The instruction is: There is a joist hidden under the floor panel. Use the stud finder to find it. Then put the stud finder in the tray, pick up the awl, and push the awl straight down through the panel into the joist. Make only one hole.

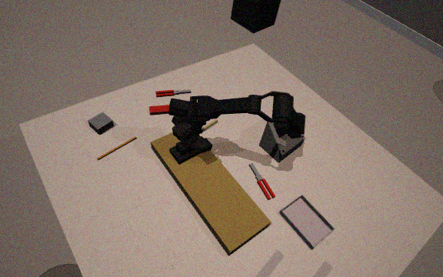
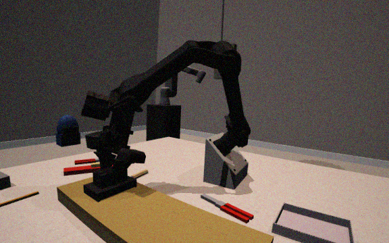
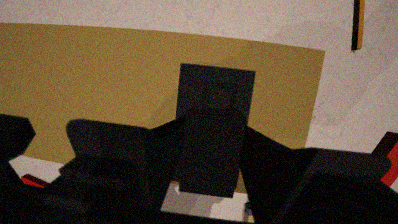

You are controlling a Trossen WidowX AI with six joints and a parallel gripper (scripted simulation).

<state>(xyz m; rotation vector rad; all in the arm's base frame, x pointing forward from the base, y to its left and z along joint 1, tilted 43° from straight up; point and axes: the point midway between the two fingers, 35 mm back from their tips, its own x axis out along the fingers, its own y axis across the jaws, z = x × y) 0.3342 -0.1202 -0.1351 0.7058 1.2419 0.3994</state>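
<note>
Now: gripper tip 170 mm past the grey tray, 490 mm to the right of it and 50 mm above it. Round my gripper tip: red level 130 mm behind, 240 mm to the right, 50 mm below; stud finder 10 mm ahead, 20 mm above; awl 160 mm behind, 70 mm to the right, 60 mm below.
</note>
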